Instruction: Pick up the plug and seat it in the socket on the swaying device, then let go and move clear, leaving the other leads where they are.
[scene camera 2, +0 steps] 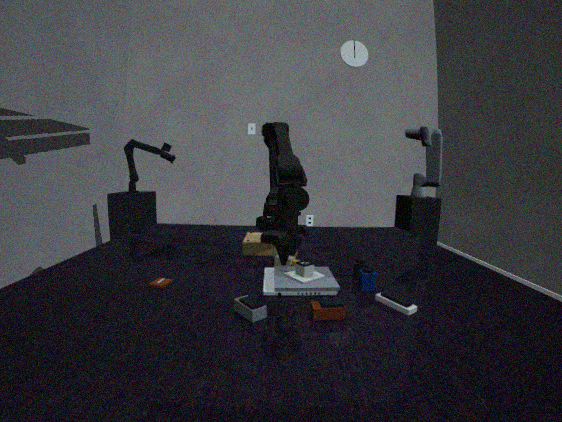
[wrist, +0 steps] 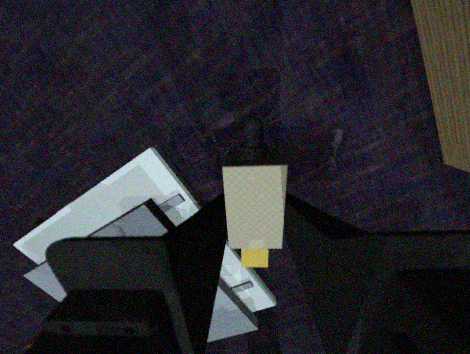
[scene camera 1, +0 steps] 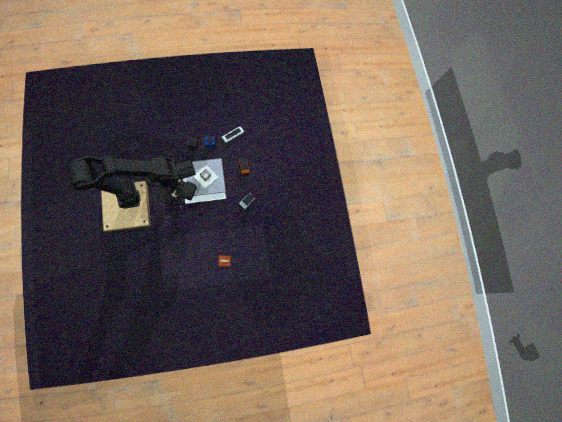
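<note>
The plug (wrist: 254, 215) has a beige body, a yellow tip and a black rear end. In the wrist view it lies between the fingertips, which meet its sides. My gripper (scene camera 1: 184, 181) (scene camera 2: 285, 256) (wrist: 253, 198) is shut on it, low beside the device. The device (scene camera 1: 216, 188) (scene camera 2: 285, 283) (wrist: 85, 215) is a grey plate on a white base. The socket (scene camera 1: 205, 174) (scene camera 2: 304, 269) is a small grey block on a white square on top. The plug's yellow tip (scene camera 2: 295, 261) shows behind the socket in the second scene view, apart from it. The fingers partly hide the device in the wrist view.
Around the device lie a black block (scene camera 1: 192, 143), a blue block (scene camera 1: 210, 140) (scene camera 2: 368, 280), a white bar (scene camera 1: 225, 138) (scene camera 2: 410, 309), an orange block (scene camera 2: 328, 312) and a grey block (scene camera 2: 258, 314). A flat orange piece (scene camera 1: 224, 260) (scene camera 2: 161, 283) lies apart. The arm's wooden base (scene camera 1: 125, 220) (wrist: 447, 90) is near.
</note>
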